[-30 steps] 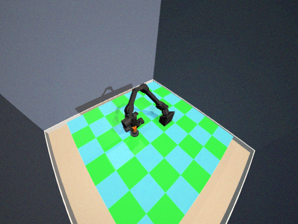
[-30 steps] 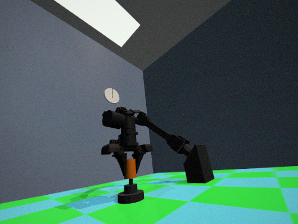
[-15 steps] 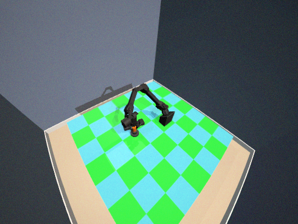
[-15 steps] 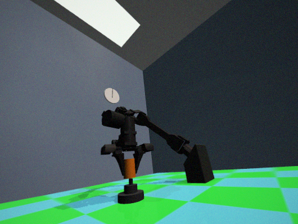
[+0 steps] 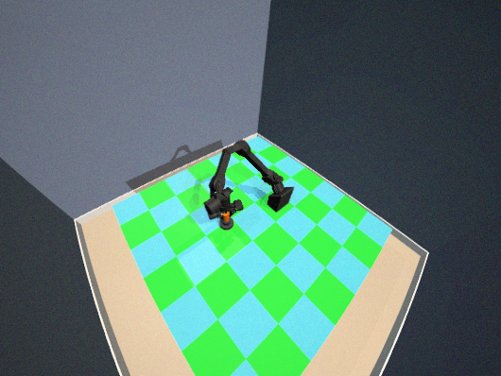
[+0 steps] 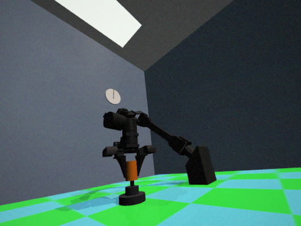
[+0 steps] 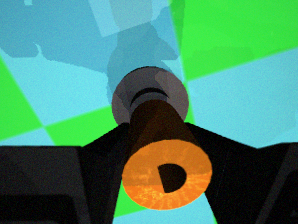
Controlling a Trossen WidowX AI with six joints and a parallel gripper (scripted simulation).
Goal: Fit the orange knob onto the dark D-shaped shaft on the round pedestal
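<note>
Now: gripper tip 2 cm below the orange knob. Also, from my gripper tip: pedestal: 4 cm below.
</note>
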